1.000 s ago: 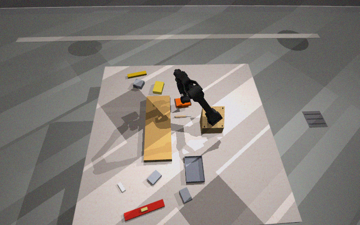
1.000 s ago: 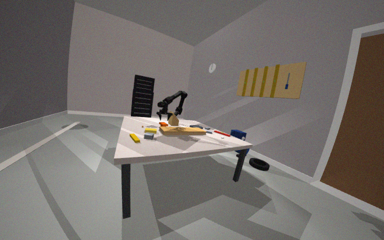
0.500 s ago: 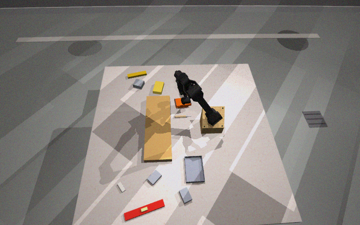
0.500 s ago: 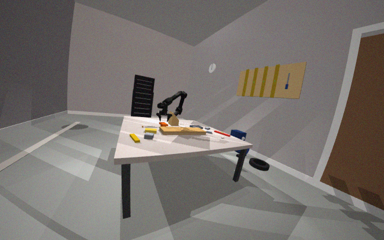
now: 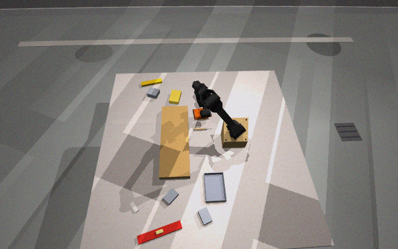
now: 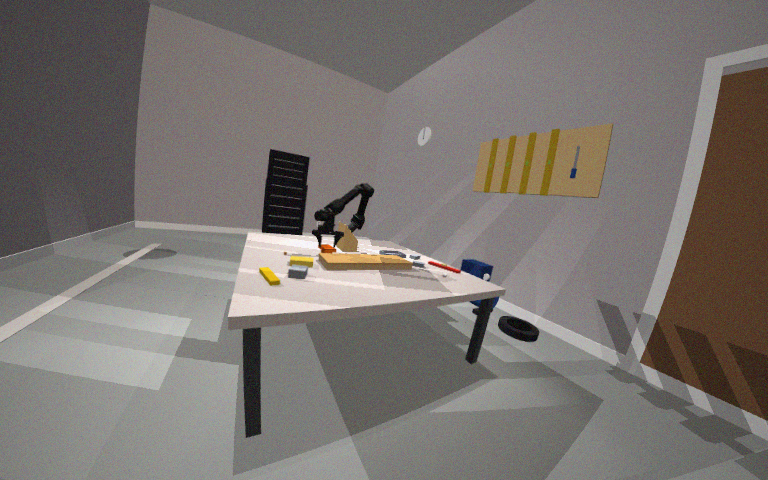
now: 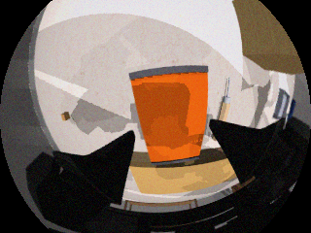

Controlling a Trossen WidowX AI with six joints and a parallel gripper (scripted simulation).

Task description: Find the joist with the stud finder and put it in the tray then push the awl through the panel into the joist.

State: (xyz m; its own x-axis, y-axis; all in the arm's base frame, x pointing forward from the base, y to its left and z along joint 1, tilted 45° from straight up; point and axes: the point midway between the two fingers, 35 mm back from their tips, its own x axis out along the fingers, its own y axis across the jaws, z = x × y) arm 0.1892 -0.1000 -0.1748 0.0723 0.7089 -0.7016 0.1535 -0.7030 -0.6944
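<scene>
My gripper tip is now 4 cm above the stud finder and 1 cm short of it. From my gripper tip the other things lie so: green square 5 cm below, 3 cm ahead, 1 cm to the left; grey block 35 cm ahead, 22 cm to the right, 3 cm below; awl 10 cm to the left, 4 cm below, 2 cm behind.
</scene>
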